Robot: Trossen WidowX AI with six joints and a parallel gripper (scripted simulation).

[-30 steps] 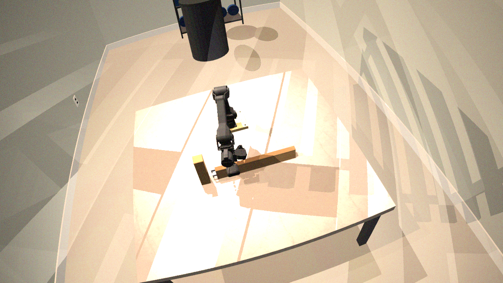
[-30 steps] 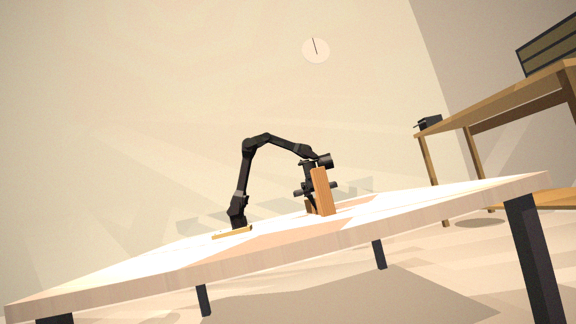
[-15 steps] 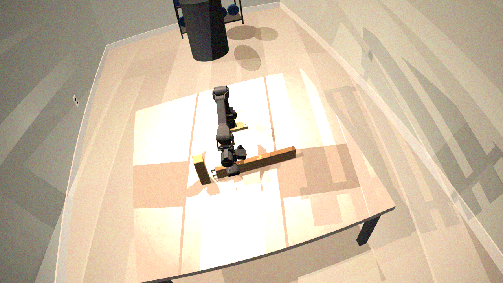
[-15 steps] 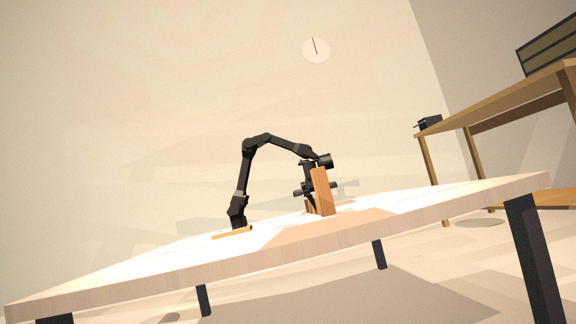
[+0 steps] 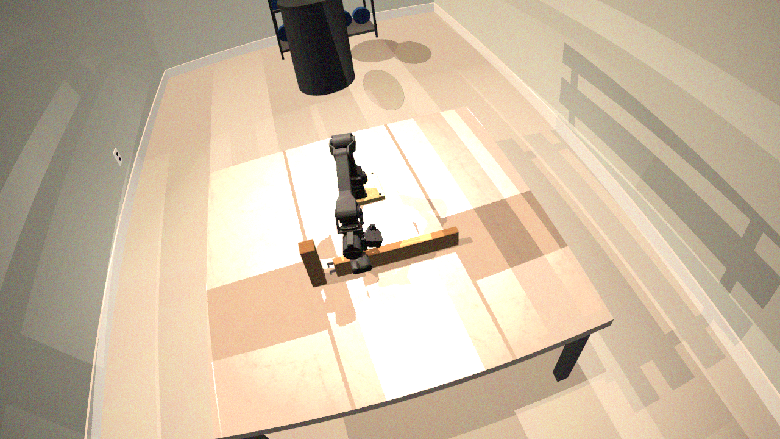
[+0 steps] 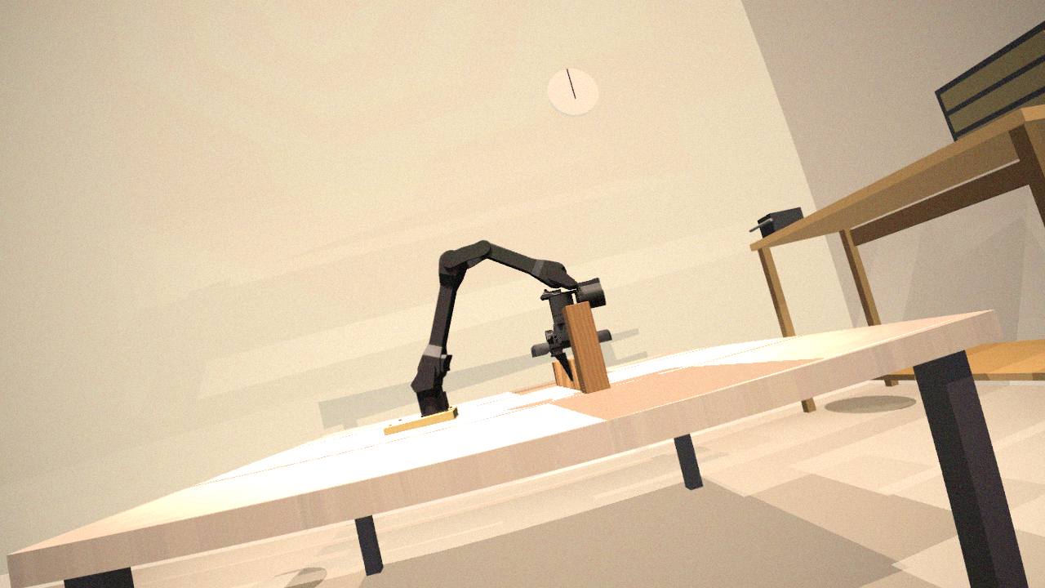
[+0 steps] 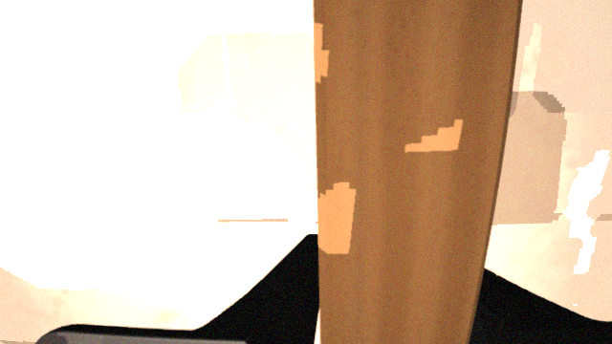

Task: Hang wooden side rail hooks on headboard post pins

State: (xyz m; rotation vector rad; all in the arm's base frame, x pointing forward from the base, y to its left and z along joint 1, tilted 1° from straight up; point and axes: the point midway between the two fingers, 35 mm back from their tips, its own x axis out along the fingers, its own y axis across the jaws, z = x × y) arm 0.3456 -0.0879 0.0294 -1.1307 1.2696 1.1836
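Right now my gripper tip is 1 cm past the headboard post, 15 cm to the left of it and 6 cm below it.
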